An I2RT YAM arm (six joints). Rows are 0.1 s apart.
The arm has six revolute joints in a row. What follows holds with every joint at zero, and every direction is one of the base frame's.
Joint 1 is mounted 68 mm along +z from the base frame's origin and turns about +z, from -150 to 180 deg.
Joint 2 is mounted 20 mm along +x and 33.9 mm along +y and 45.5 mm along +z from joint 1 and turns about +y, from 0 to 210 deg.
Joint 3 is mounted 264 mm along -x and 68.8 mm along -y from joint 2 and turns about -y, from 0 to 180 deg.
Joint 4 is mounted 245 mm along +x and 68.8 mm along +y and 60 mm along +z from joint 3 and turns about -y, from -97 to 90 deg.
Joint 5 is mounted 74 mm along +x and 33.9 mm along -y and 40.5 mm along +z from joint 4 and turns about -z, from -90 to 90 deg.
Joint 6 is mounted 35.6 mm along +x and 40.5 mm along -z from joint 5 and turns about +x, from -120 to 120 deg.
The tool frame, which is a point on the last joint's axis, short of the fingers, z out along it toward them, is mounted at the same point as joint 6; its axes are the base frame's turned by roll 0, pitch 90 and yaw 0 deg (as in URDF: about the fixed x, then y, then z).
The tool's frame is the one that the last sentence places.
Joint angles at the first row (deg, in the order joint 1, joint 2, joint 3, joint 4, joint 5, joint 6):
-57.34 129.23 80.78 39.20 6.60 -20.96
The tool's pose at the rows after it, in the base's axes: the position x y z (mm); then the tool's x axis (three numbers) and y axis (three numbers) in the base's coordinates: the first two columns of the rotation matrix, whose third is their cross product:
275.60 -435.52 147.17 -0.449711 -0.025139 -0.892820 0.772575 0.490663 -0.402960
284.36 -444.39 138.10 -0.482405 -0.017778 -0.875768 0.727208 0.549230 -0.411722
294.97 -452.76 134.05 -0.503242 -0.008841 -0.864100 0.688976 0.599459 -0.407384
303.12 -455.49 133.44 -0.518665 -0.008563 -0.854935 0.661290 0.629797 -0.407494
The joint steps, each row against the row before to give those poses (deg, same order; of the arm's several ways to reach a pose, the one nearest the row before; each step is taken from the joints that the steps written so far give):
0.04 3.13 4.31 -3.59 -1.25 -2.23
0.08 2.91 4.46 -4.49 -2.96 -1.37
0.30 2.66 5.19 -5.12 -2.40 -0.68
0.48 1.32 3.06 -3.28 -1.26 -0.68

